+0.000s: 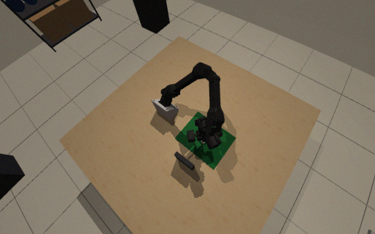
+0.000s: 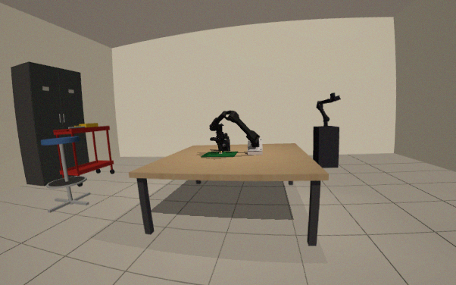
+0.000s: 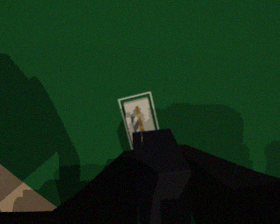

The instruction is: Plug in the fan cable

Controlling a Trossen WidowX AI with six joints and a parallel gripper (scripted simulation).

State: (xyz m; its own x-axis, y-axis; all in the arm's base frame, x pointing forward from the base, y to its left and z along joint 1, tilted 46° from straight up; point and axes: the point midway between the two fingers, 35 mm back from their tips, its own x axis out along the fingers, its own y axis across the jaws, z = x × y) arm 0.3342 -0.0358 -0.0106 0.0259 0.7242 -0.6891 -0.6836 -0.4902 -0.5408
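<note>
Now: the white four-pin header 6 cm below my gripper tip. The rest, counted from my gripper tip: black fan 1 cm behind, 17 cm to the right; then black fan plug 1 cm ahead, 1 cm to the right, 1 cm above; then green board 2 cm to the left, 8 cm below.
</note>
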